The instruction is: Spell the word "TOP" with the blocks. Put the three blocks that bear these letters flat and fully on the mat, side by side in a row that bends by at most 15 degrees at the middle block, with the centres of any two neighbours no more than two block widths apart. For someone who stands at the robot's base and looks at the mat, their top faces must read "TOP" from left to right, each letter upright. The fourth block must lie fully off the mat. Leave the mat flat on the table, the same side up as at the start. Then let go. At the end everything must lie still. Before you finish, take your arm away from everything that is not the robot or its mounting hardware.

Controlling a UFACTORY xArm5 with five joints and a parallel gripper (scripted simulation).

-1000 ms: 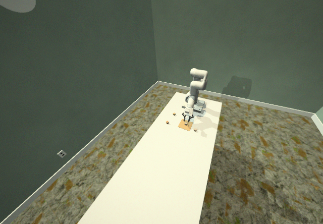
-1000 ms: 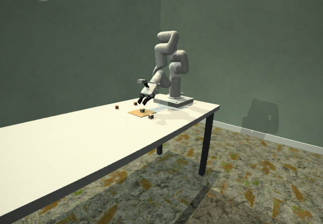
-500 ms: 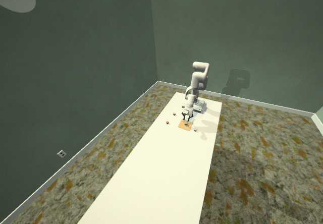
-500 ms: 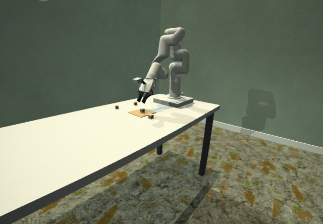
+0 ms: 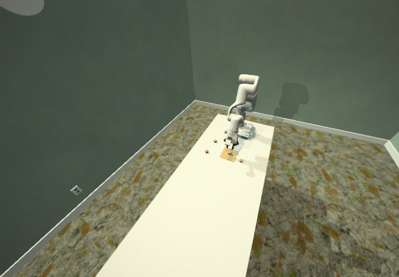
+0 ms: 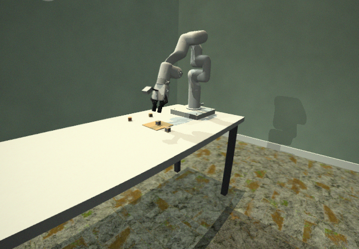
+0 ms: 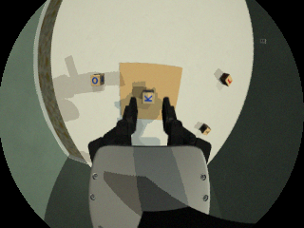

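The tan mat lies 100 mm below my hand.
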